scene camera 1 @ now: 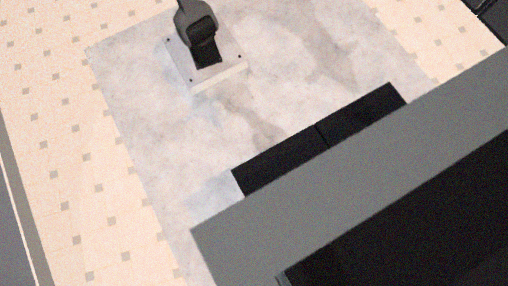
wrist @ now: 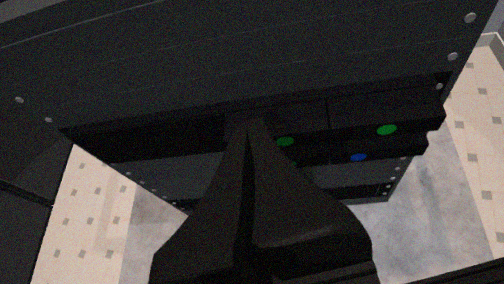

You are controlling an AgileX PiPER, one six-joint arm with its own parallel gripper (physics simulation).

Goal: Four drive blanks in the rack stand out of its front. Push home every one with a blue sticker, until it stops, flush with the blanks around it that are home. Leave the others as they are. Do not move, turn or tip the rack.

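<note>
The rack (scene camera 1: 350, 155) (wrist: 200, 65) is a dark cabinet, grey on top in scene camera 1. In the wrist view four dark blanks stand out at the right of its bay. The upper two have green stickers (wrist: 285, 141) (wrist: 386, 129). The lower right blank has a blue sticker (wrist: 358, 157). The lower left blank shows a sliver of a green sticker (wrist: 294, 164), the rest hidden by my finger. Two blanks (scene camera 1: 280, 161) (scene camera 1: 361, 114) also show from above, side by side. My gripper (wrist: 255, 137) is shut and empty, its tips by the upper left blank's left end; contact is unclear.
The arm's base plate (scene camera 1: 220, 75) is on the marbled mat (scene camera 1: 165, 135), behind the blanks in scene camera 1. The rack's lower front panel (wrist: 360, 175) lies below the blanks. Dark objects (scene camera 1: 495, 22) (wrist: 25, 215) stand at the edges of both views.
</note>
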